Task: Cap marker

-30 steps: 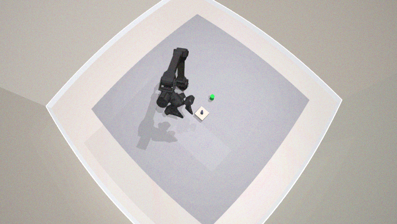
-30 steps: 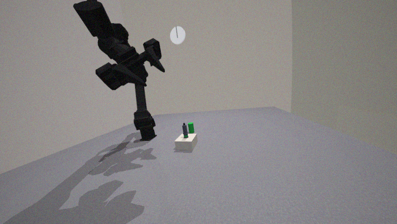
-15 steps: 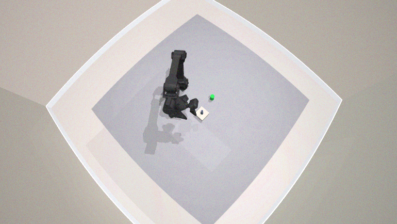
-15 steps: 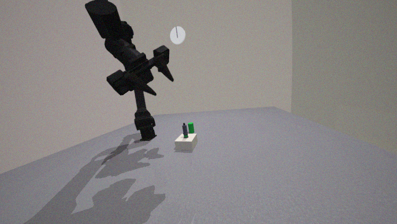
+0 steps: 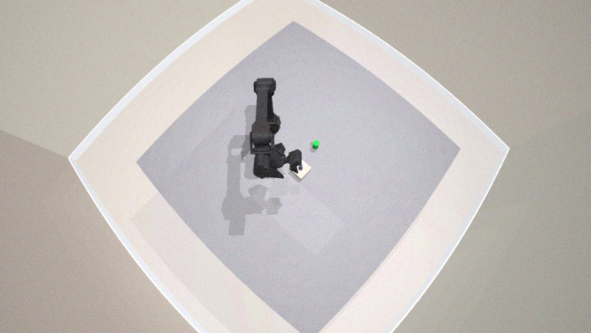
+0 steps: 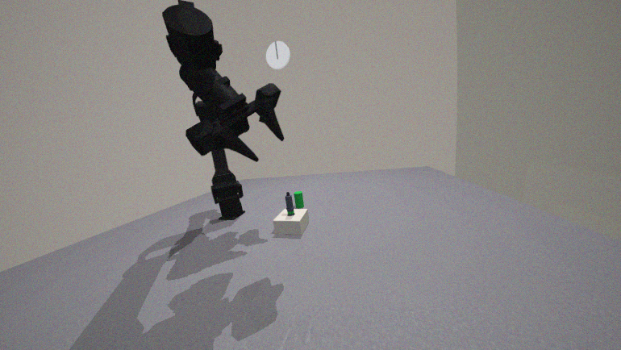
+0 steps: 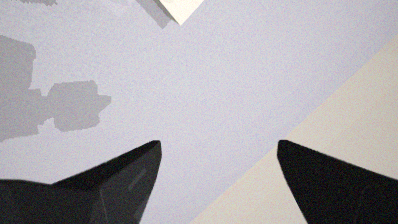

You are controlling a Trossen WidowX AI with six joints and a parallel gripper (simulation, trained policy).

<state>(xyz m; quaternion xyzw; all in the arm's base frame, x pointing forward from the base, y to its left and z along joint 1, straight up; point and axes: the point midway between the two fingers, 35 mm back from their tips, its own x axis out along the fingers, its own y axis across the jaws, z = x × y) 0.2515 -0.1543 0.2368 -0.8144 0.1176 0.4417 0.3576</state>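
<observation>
Right now the green cap is 4 cm behind my gripper tip, 22 cm to the left of it and 18 cm below it. From my gripper tip the other things lie so: white holder block (2 cm behind, 8 cm to the left, 19 cm below).
</observation>
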